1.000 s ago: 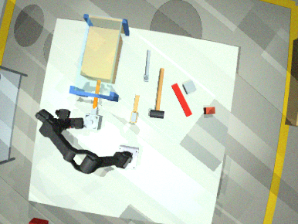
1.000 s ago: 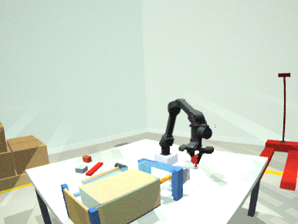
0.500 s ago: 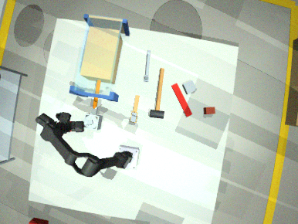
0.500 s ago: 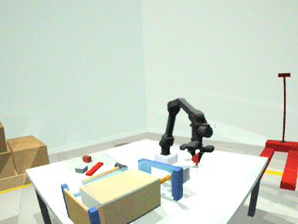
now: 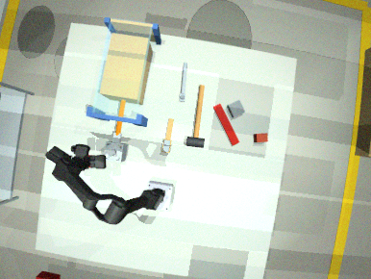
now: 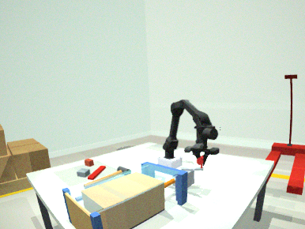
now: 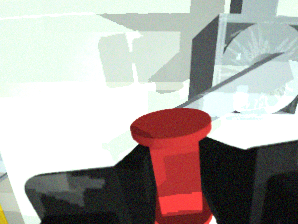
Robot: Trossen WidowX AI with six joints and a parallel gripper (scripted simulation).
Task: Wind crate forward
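Right now the winch handle is 3 cm to the right of my gripper tip, 2 cm ahead of it and 1 cm below it. Round my gripper tip: winch 9 cm to the right, 9 cm below, 4 cm ahead; red grip 2 cm above; blue frame 22 cm ahead, 7 cm to the right, 1 cm below.
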